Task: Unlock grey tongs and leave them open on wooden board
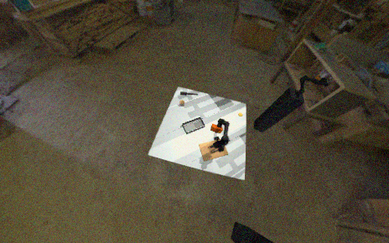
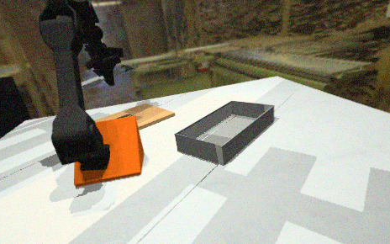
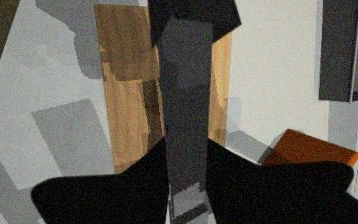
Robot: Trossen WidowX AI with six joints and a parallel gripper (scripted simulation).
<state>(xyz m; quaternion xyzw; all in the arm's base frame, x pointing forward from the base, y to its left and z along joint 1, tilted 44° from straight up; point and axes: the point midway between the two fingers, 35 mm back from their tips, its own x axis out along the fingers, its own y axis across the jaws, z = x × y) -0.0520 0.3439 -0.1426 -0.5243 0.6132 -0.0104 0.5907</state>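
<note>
Right now my gripper tip is 150 mm above the wooden board. Also, from my gripper tip: yellow thing 250 mm behind, 760 mm to the right, 150 mm below; dark tool 740 mm ahead, 770 mm to the right, 160 mm below; roasting tin 390 mm ahead, 220 mm to the right, 130 mm below.
</note>
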